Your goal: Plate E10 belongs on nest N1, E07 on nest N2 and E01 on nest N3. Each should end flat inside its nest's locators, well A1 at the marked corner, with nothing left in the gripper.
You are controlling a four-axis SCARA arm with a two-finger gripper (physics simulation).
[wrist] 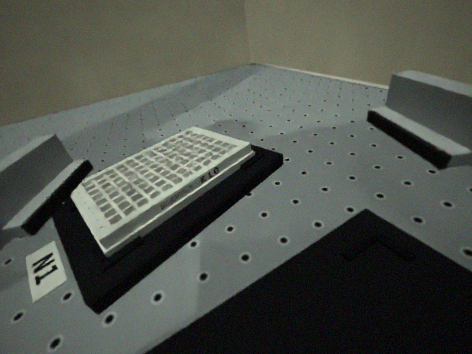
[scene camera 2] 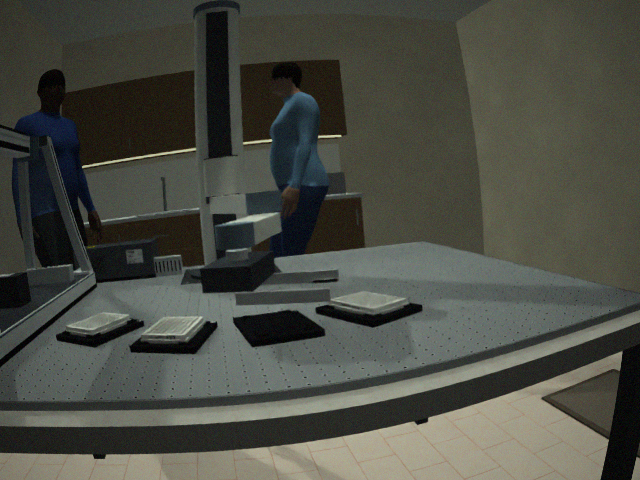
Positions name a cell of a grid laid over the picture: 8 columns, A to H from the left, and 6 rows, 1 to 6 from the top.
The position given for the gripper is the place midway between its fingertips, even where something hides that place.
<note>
In view: the gripper (scene camera 2: E4), a white well plate E10 (scene camera 2: E4), a white well plate E01 (scene camera 2: B5), a black nest N1 (wrist: B5), a black nest N3 (scene camera 2: B5) and an N1 label (wrist: A5).
The white well plate E10 also shows in the wrist view (wrist: C4). The gripper also shows in the wrist view (wrist: D3). The wrist view does not show the white well plate E01: it is out of frame.
</note>
